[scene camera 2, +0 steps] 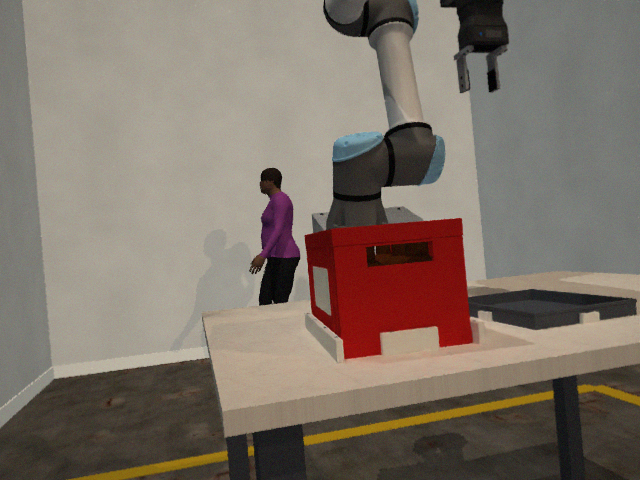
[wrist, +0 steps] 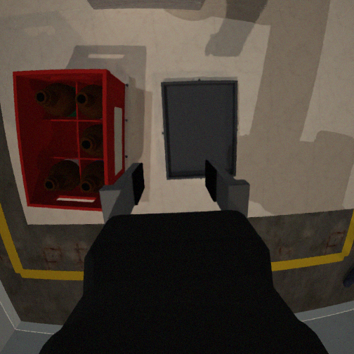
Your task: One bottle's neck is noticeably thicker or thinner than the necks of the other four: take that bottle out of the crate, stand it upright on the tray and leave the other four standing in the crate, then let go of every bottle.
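Frame: origin at the arm's base, x ahead, y left, z up, level; millimetres.
Seen in the pictures: gripper, fingertip midpoint: [scene camera 2: 479,90].
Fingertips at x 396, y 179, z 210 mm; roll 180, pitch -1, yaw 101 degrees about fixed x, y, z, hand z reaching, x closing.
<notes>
A point is followed by its place in that frame.
A red crate [scene camera 2: 400,294] {x 563, y -27, z -107 mm} [wrist: 115,82] stands on the table, at the left in the wrist view. Several brown bottles stand in its compartments: two in the top row [wrist: 57,100] [wrist: 90,100], one in the middle row at the right [wrist: 94,140], two in the bottom row [wrist: 62,176] [wrist: 91,179]. The middle-left compartment holds no bottle. Which neck differs in thickness I cannot tell. The dark grey tray [scene camera 2: 537,307] {x 343, y 272, z -180 mm} [wrist: 200,127] lies beside the crate and holds nothing. My gripper [scene camera 2: 479,88] {x 396, y 179, z 210 mm} [wrist: 174,174] is open and empty, high above the table and to the right of the crate.
The table [scene camera 2: 268,356] {x 506, y -216, z -185 mm} [wrist: 150,60] carries pale low blocks [scene camera 2: 323,336] {x 494, y -133, z -167 mm} around the crate and at the tray's edge. The crate's walls rise well above the tray's low rim. A person in a purple top [scene camera 2: 279,224] stands behind the table, by the wall.
</notes>
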